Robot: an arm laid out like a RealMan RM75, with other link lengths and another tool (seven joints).
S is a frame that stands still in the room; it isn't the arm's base.
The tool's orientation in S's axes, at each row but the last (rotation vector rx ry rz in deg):
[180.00 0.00 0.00]
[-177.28 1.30 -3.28]
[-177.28 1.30 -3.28]
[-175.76 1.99 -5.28]
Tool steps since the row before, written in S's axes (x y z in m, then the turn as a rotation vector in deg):
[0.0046 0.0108 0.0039 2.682 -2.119 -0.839]
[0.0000 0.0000 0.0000 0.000 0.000 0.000]
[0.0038 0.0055 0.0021 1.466 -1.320 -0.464]
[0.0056 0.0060 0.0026 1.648 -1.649 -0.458]
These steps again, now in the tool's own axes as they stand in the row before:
[0.0046 -0.0108 -0.0039 2.682 2.119 0.839]
[0.0000 0.0000 0.0000 0.000 0.000 0.000]
[0.0038 -0.0056 -0.0017 1.468 1.320 0.456]
[0.0056 -0.0063 -0.0018 1.658 1.644 0.438]

